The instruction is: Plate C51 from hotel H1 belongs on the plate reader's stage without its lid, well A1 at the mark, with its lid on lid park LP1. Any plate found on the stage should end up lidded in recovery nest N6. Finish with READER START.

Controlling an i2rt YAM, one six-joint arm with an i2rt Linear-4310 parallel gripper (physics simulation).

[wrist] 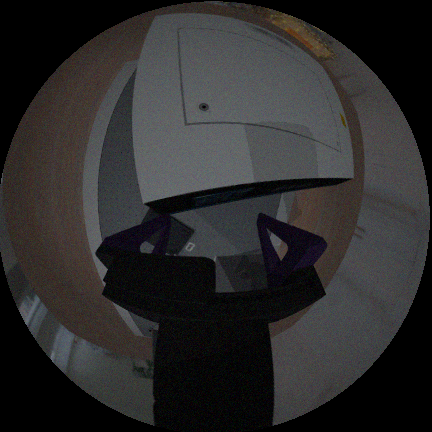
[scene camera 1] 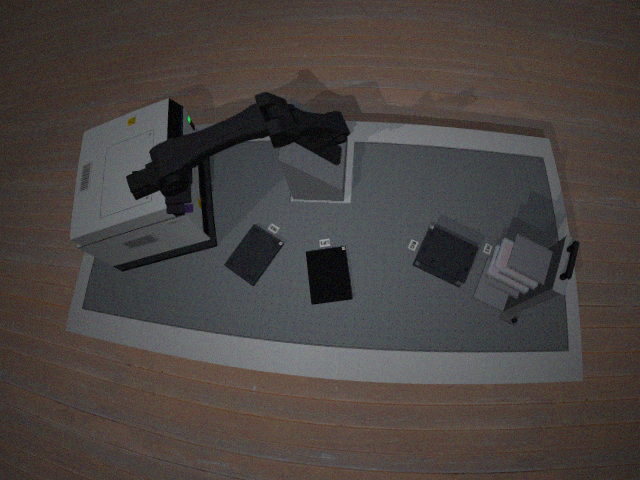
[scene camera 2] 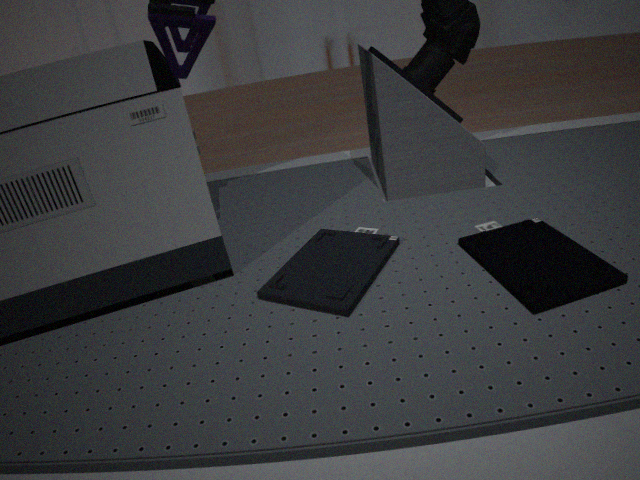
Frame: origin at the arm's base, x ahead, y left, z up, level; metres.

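Where they show: gripper, between the fingertips: (wrist: 213,217) (scene camera 1: 183,193) (scene camera 2: 181,64); arm's base, origin of its link: (scene camera 1: 314,143) (scene camera 2: 413,86).
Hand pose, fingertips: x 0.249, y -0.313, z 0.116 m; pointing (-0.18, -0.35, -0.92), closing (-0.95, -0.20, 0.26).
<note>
Things, the pixels of their top centre, and the offset from my fingertips. "spot": a spot on its surface instead. Level surfaces: height alone.
- big pale plate reader, centre of its top: (scene camera 2: 39,67) (wrist: 300,75) (scene camera 1: 120,163) 0.076 m back, 0.238 m right, 0.037 m up
- dark grey pad, a spot on its surface: (scene camera 2: 333,271) (scene camera 1: 252,260) spot: 0.094 m ahead, 0.147 m left, 0.259 m down
- black pad, a spot on its surface: (scene camera 2: 542,266) (scene camera 1: 326,282) spot: 0.139 m ahead, 0.384 m left, 0.261 m down
- thicker dark pad, a spot on its surface: (scene camera 1: 447,253) spot: 0.037 m ahead, 0.731 m left, 0.211 m down
- perforated deck, height of its surface: 0.270 m down
- black handle, a spot on its surface: (scene camera 1: 570,259) spot: 0.132 m ahead, 0.961 m left, 0.077 m up
My gripper (scene camera 1: 179,208) (scene camera 2: 180,76) (wrist: 213,217) has its purple fingers wide apart and empty. It hangs high by the front edge of the big pale plate reader (scene camera 1: 121,175) (scene camera 2: 118,180) (wrist: 215,160). The reader's stage does not show in any view. Pale, pinkish plates (scene camera 1: 505,258) stand stacked in the hotel at the right. I cannot tell which is C51. A dark grey pad (scene camera 1: 254,254) (scene camera 2: 333,271), a black pad (scene camera 1: 328,274) (scene camera 2: 542,266) and a thicker dark pad (scene camera 1: 447,253) lie on the deck. Their small labels are too blurred to read.
The perforated deck (scene camera 1: 387,320) (scene camera 2: 336,361) has a pale border. The grey wedge-shaped arm mount (scene camera 1: 320,173) (scene camera 2: 429,144) stands at its back, right of the reader. A black handle (scene camera 1: 570,259) is at the hotel's right. A green light (scene camera 1: 189,119) glows behind the arm beside the reader.
</note>
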